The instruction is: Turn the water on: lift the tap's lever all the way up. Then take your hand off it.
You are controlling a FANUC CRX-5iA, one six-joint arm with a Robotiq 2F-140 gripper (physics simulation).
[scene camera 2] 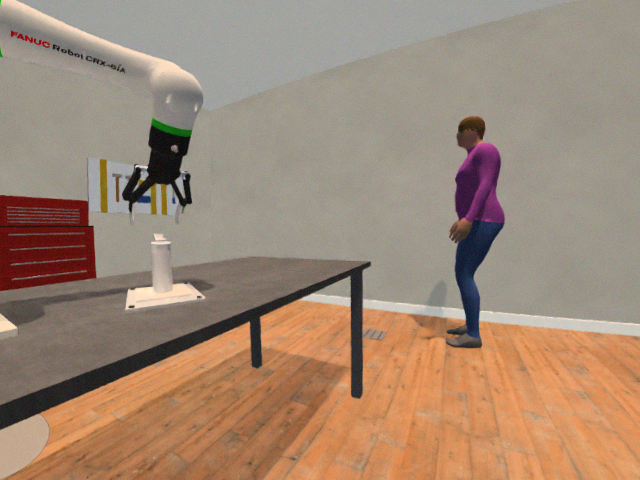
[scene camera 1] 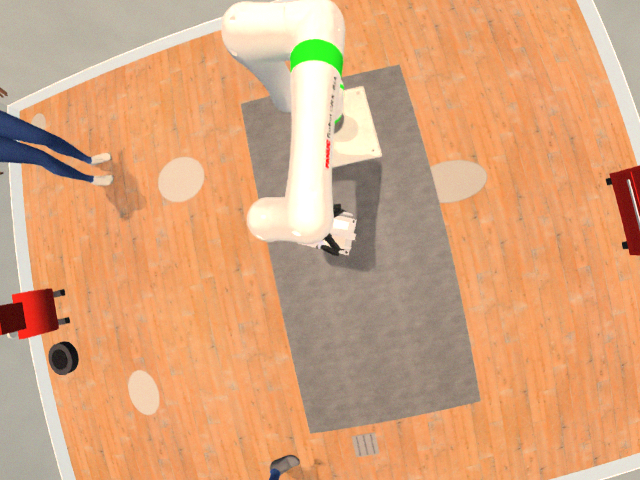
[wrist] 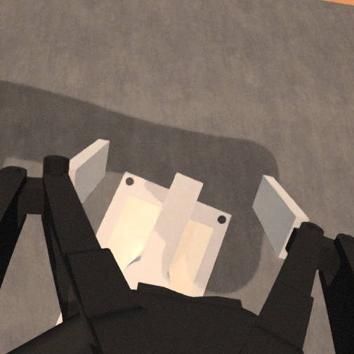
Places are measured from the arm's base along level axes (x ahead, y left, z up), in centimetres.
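Pixels of known places: gripper, between the fingertips: [scene camera 2: 155, 221] [scene camera 1: 348, 231].
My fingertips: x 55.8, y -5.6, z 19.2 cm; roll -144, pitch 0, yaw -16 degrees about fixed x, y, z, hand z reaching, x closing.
Observation:
Behind a point stands the place of what it marks.
The white tap [scene camera 2: 161, 268] {x 50.9, y -15.8, z 6.5 cm} stands upright on a white base plate [scene camera 1: 347, 237] [scene camera 2: 165, 302] {x 47.1, y -23.0, z -0.7 cm} [wrist: 116, 206] on the grey table. Its lever [scene camera 2: 158, 237] {x 53.5, y -10.7, z 14.6 cm} is a small pale piece on top of the column, seen nearly end-on, so its exact angle is hard to tell. In the wrist view a pale bar, apparently the lever [wrist: 181, 205], extends over the base plate. My gripper [scene camera 1: 336, 229] {x 55.8, y -5.6, z 19.2 cm} [scene camera 2: 155, 215] {x 55.8, y -5.6, z 19.2 cm} [wrist: 183, 174] is open and empty. It points down above the tap, its fingertips wide apart and higher than the lever, touching nothing. The arm partly hides the tap in scene camera 1.
The grey table [scene camera 1: 382, 330] {x 103.1, y 0.1, z -1.5 cm} [scene camera 2: 289, 273] {x 97.9, y -25.3, z -1.5 cm} carries the arm's white mounting plate [scene camera 1: 361, 139] {x 13.5, y 12.7, z -0.1 cm}. A person in purple [scene camera 2: 478, 191] stands beyond the table. Another person's legs [scene camera 1: 46, 149] show at the left of scene camera 1. Red tool cabinets [scene camera 1: 628, 211] [scene camera 2: 46, 248] stand away from the table.

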